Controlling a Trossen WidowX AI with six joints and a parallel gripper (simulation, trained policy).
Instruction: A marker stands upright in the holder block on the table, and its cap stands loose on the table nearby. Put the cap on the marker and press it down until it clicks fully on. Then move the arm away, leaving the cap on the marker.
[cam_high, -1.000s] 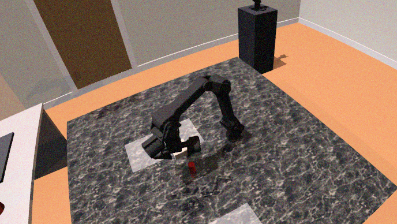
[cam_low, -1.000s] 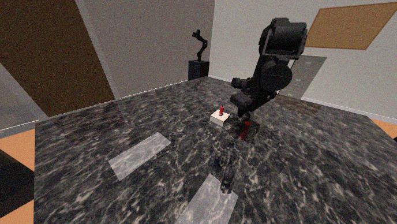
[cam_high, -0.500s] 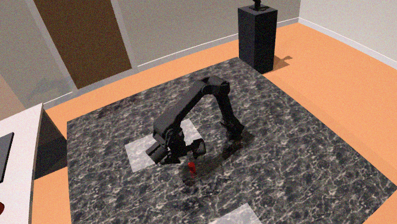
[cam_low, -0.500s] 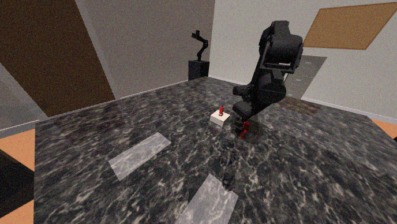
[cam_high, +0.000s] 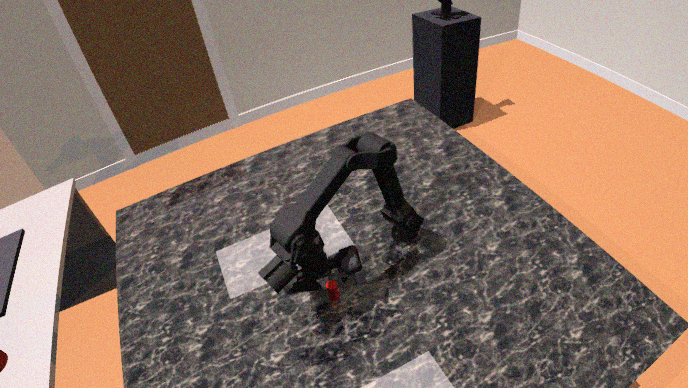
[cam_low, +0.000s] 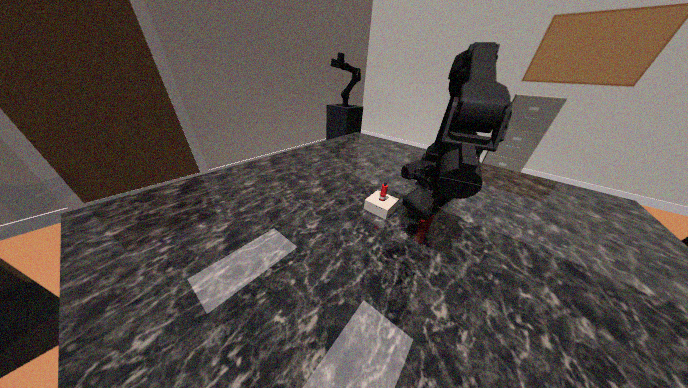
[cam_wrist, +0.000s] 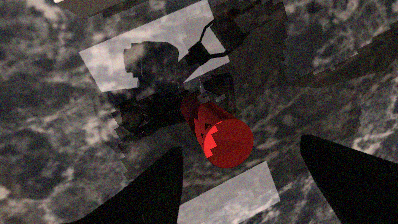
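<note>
Now: the red cap 3 cm below my gripper tip. From my gripper tip the other things lie so: pale holder block 1 cm ahead, 13 cm to the right, 3 cm below; red marker 1 cm ahead, 13 cm to the right, 2 cm above.
</note>
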